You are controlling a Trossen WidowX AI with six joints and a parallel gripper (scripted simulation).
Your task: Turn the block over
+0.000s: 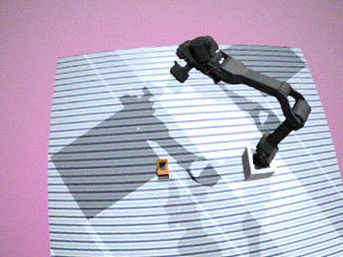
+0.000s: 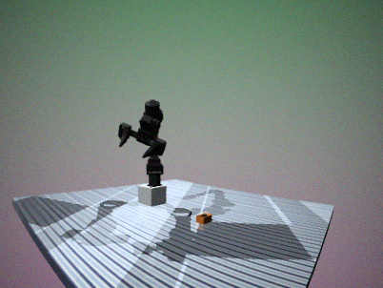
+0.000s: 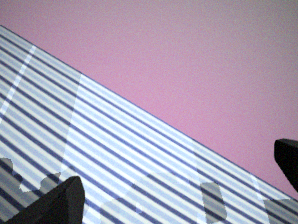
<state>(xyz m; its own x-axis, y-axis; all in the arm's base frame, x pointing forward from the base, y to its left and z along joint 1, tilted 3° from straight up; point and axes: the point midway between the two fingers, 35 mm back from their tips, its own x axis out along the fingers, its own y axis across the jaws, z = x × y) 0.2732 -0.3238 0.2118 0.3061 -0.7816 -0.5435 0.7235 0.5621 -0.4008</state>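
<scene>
My gripper tip is now 320 mm to the right of the orange block, 280 mm above it and 90 mm short of it.
</scene>
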